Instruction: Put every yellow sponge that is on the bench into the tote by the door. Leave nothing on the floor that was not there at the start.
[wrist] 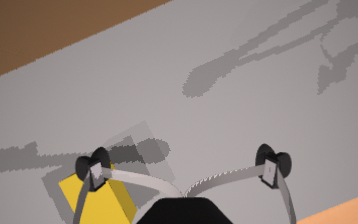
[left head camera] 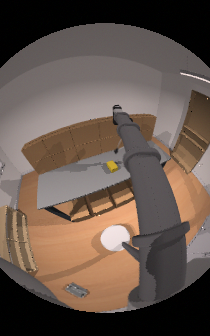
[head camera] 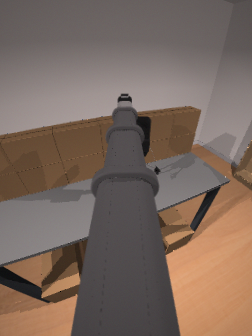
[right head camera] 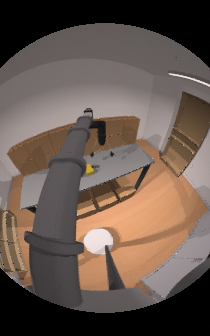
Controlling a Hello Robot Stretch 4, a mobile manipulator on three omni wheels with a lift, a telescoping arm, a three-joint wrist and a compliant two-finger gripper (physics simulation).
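Note:
A yellow sponge (left head camera: 112,166) (right head camera: 89,170) (wrist: 102,205) lies on the grey bench (head camera: 40,220) (left head camera: 65,182) (right head camera: 135,159) (wrist: 225,120). My gripper (right head camera: 102,154) (wrist: 182,159) is open and empty, pointing down above the bench top. In the wrist view its left fingertip overlaps the sponge's upper part, and the sponge lies low and to the left, not between the fingertips. The arm hides the sponge in the head camera view. A small grey tote (left head camera: 76,290) stands on the floor at the lower left of the left head view. The door does not show clearly.
A brown panel (head camera: 75,145) (left head camera: 65,145) stands along the bench's back edge. Open wooden bins (head camera: 62,270) are under the bench. A tall wooden shelf unit is at the right, a low one at the left. A white round disc (left head camera: 115,237) (right head camera: 98,241) shows near my base.

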